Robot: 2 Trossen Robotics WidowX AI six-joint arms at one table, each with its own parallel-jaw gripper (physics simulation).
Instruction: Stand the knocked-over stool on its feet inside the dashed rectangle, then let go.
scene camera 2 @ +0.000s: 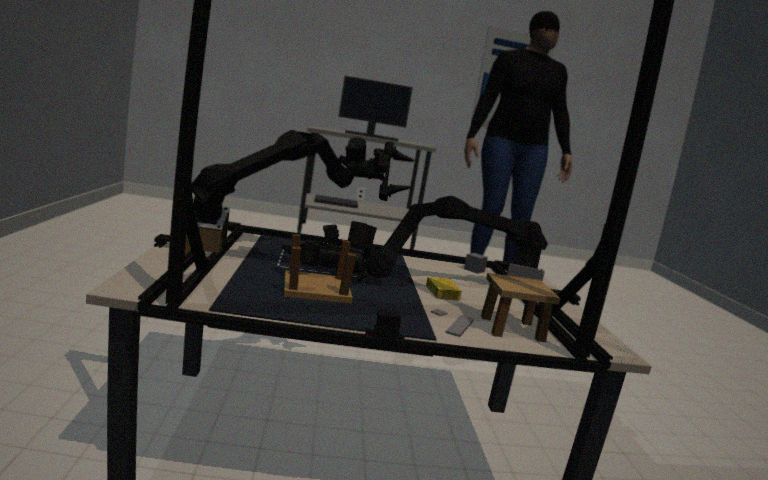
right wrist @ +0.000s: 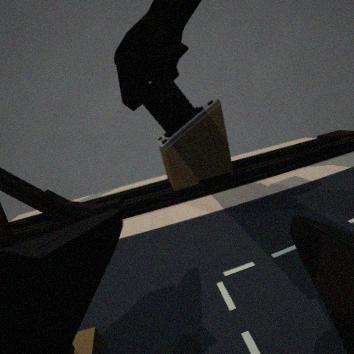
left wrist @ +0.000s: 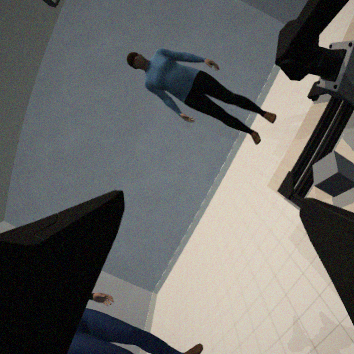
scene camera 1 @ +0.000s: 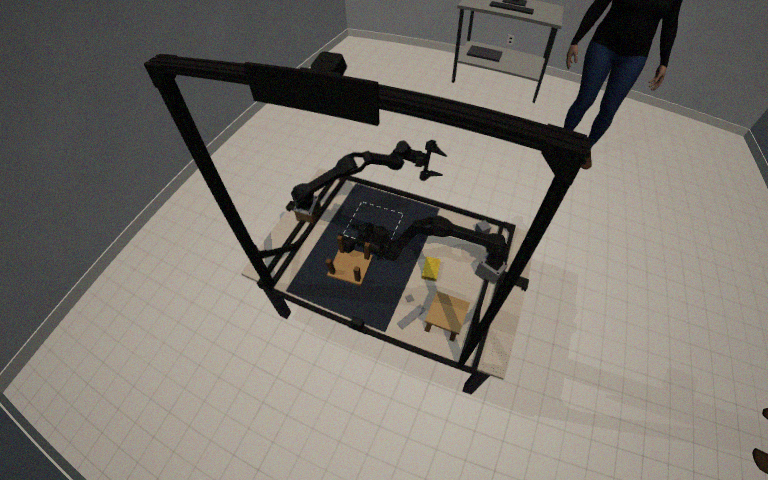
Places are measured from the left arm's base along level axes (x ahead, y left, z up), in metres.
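Where they show: left gripper, between the fingertips: (scene camera 2: pixel 412 173) (left wrist: pixel 214 202) (scene camera 1: pixel 444 165); right gripper, between the fingertips: (scene camera 2: pixel 286 247) (right wrist: pixel 207 220) (scene camera 1: pixel 344 228); left arm's base, origin of its link: (scene camera 2: pixel 207 215) (right wrist: pixel 182 123) (scene camera 1: pixel 305 203); right arm's base, origin of its link: (scene camera 2: pixel 526 268) (left wrist: pixel 333 64) (scene camera 1: pixel 493 263).
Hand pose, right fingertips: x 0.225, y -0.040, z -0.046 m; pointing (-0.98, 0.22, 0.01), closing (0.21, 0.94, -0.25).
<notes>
Each offset is from my right fingertips to the top centre of the thing. Level surfaces: height alone.
The knocked-over stool @(dx +0.093, dy -0.146, dz +0.059 m) (scene camera 1: pixel 350 267) (scene camera 2: pixel 317 287) lies upside down, seat on the dark mat @(dz -0.055 m) (scene camera 1: pixel 362 308) (scene camera 2: pixel 243 300), legs pointing up. It is in front of the dashed rectangle (scene camera 1: pixel 382 207) (right wrist: pixel 239 269). A small wooden bit of it shows at the lower left in the right wrist view. My right gripper (scene camera 1: pixel 347 237) (right wrist: pixel 207 220) is open and empty, low at the stool's rear legs; in scene camera 2 its fingers are dark and partly hidden behind the legs. My left gripper (scene camera 1: pixel 444 164) (scene camera 2: pixel 410 173) (left wrist: pixel 214 202) is open and empty, raised high beyond the table's back edge.
A second stool @(dx +0.559, dy -0.249, dz +0.052 m) (scene camera 1: pixel 447 310) (scene camera 2: pixel 523 287) stands upright at the front right. A yellow block @(dx +0.430, dy -0.031, dz -0.031 m) (scene camera 1: pixel 430 268) (scene camera 2: pixel 443 287), a grey cube @(dx +0.597, dy +0.266, dz -0.007 m) (scene camera 1: pixel 482 226) (scene camera 2: pixel 475 262) (left wrist: pixel 332 175) and a flat grey bar @(dx +0.426, dy -0.272, dz -0.053 m) (scene camera 2: pixel 459 325) lie right of the mat. A black frame surrounds the table.
</notes>
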